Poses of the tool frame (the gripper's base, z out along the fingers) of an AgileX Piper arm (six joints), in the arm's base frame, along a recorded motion.
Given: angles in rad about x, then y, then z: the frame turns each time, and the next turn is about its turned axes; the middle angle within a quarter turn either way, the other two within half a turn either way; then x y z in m.
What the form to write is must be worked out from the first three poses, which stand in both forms.
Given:
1: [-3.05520 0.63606 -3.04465 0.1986 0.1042 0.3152]
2: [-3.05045 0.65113 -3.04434 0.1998 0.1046 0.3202]
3: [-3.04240 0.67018 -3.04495 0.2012 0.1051 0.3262]
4: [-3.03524 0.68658 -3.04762 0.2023 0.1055 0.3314]
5: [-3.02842 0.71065 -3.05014 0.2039 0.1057 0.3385]
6: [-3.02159 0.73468 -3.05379 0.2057 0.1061 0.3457]
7: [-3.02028 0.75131 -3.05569 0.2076 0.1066 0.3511]
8: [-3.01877 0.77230 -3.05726 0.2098 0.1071 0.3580]
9: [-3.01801 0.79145 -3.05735 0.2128 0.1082 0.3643]
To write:
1: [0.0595 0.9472 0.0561 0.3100 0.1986 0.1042 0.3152]
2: [0.0606 0.9447 0.0586 0.3170 0.1998 0.1046 0.3202]
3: [0.0618 0.9413 0.0626 0.3258 0.2012 0.1051 0.3262]
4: [0.0620 0.9384 0.0658 0.3334 0.2023 0.1055 0.3314]
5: [0.0624 0.9342 0.0688 0.3446 0.2039 0.1057 0.3385]
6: [0.0624 0.9298 0.0716 0.3557 0.2057 0.1061 0.3457]
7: [0.0621 0.9267 0.0721 0.3634 0.2076 0.1066 0.3511]
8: [0.0621 0.9228 0.0726 0.3732 0.2098 0.1071 0.3580]
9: [0.0626 0.9191 0.0731 0.3820 0.2128 0.1082 0.3643]
